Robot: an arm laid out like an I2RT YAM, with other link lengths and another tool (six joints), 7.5 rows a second.
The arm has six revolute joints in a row. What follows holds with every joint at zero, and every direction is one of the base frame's. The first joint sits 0.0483 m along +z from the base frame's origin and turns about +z. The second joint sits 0.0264 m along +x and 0.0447 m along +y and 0.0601 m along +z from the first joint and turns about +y. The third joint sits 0.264 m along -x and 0.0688 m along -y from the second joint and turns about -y. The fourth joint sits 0.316 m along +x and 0.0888 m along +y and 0.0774 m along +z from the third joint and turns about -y. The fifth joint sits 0.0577 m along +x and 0.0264 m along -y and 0.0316 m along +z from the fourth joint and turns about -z. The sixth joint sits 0.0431 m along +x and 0.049 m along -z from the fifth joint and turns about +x. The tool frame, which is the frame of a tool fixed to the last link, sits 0.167 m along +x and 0.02 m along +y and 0.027 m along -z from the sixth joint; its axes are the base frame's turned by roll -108.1, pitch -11.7 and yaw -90 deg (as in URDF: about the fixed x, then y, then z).
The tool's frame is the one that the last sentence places.
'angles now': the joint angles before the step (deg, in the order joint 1, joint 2, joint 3, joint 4, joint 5, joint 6). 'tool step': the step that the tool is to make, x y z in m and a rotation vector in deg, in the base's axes. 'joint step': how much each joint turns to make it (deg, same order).
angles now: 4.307 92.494 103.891 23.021 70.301 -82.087
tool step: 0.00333 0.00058 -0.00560 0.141 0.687 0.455
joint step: -0.011 -0.010 -0.482 -1.359 -0.283 1.230
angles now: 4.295 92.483 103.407 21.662 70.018 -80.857
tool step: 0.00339 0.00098 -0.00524 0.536 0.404 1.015
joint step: -0.033 -0.197 -0.140 -3.192 -0.608 2.954
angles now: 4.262 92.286 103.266 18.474 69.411 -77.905
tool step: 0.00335 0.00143 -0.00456 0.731 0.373 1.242
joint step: -0.016 -0.154 0.264 -4.008 -0.763 3.504
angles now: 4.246 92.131 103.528 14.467 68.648 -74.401
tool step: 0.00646 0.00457 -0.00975 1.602 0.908 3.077
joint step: 0.049 -0.541 0.356 -8.194 -2.177 7.041
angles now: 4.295 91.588 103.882 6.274 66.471 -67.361
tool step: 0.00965 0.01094 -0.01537 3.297 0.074 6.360
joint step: 0.023 -1.738 -0.684 -10.477 -5.386 10.680
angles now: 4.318 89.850 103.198 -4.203 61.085 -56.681
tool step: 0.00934 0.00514 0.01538 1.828 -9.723 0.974
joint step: 0.387 0.330 -0.845 8.923 -0.334 2.390
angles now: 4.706 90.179 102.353 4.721 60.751 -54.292
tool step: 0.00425 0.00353 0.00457 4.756 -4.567 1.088
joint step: 0.117 1.637 4.306 -5.732 0.220 9.167
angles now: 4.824 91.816 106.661 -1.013 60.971 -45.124
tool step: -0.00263 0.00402 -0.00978 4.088 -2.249 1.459
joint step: 0.104 -1.198 -0.644 -5.230 -0.556 8.328
